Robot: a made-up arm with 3 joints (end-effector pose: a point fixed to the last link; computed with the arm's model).
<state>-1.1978 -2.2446 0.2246</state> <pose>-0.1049 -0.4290 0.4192 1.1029 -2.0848 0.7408</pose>
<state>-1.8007 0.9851 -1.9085</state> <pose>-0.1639 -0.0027 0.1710 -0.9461 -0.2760 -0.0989</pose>
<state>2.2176 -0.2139 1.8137</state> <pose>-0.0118 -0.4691 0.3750 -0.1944 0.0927 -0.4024</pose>
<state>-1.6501 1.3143 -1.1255</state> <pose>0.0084 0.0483 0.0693 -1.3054 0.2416 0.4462</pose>
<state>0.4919 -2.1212 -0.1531</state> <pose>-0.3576 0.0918 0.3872 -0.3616 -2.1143 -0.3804</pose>
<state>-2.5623 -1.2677 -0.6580</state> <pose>0.1505 -0.0091 0.3978 1.4520 0.0572 1.6105</pose>
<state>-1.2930 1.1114 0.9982</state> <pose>-0.0140 0.2579 -0.2674 -0.2006 1.3514 2.0042</pose>
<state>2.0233 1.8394 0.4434</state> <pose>0.0216 0.1079 -0.3145 1.8756 0.6581 -1.0758</pose>
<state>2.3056 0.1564 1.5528</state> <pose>-0.1428 -0.4800 0.1859 0.1500 -0.0562 -0.7512</pose>
